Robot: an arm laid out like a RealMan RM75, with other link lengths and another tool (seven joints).
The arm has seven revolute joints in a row. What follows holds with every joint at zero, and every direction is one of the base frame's. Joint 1 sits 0.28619 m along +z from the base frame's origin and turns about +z. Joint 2 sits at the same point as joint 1 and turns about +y. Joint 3 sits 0.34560 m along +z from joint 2 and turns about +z. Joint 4 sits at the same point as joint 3 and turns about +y. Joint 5 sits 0.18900 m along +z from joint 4 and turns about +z. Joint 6 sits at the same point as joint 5 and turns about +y. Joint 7 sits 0.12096 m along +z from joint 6 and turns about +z. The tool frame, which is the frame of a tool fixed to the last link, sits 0.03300 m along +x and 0.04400 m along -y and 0.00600 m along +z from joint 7; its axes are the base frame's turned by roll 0.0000, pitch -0.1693 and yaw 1.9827 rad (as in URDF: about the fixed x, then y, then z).
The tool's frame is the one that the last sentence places.
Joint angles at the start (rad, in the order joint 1, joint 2, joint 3, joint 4, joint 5, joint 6, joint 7):
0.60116, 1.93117, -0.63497, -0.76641, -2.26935, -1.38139, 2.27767
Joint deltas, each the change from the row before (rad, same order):
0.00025, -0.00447, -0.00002, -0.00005, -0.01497, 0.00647, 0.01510
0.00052, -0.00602, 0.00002, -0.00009, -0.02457, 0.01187, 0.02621
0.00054, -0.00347, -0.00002, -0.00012, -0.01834, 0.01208, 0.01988
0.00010, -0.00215, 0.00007, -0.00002, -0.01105, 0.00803, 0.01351
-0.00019, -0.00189, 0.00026, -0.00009, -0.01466, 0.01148, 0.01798
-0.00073, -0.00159, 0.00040, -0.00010, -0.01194, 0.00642, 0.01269
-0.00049, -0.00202, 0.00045, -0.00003, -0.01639, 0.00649, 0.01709
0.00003, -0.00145, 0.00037, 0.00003, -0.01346, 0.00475, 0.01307
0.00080, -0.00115, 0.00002, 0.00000, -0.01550, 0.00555, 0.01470
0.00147, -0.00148, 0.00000, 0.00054, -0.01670, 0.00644, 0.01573
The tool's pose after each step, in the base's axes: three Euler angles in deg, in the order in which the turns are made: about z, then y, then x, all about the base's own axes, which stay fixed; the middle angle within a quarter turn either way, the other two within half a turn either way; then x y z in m. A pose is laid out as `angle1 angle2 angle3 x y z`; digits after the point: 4 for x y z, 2 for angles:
-175.65 10.96 -150.46 0.4139 0.3895 0.1003
-174.55 12.71 -150.52 0.4176 0.3885 0.1044
-173.71 14.06 -150.42 0.4203 0.3879 0.1071
-173.11 14.89 -150.34 0.4220 0.3875 0.1089
-172.28 15.98 -150.20 0.4242 0.3868 0.1107
-171.67 16.81 -150.22 0.4262 0.3858 0.1122
-170.86 17.86 -150.37 0.4284 0.3845 0.1139
-170.27 18.68 -150.51 0.4300 0.3835 0.1152
-169.65 19.60 -150.69 0.4315 0.3827 0.1164
-169.01 20.58 -150.85 0.4329 0.3821 0.1178

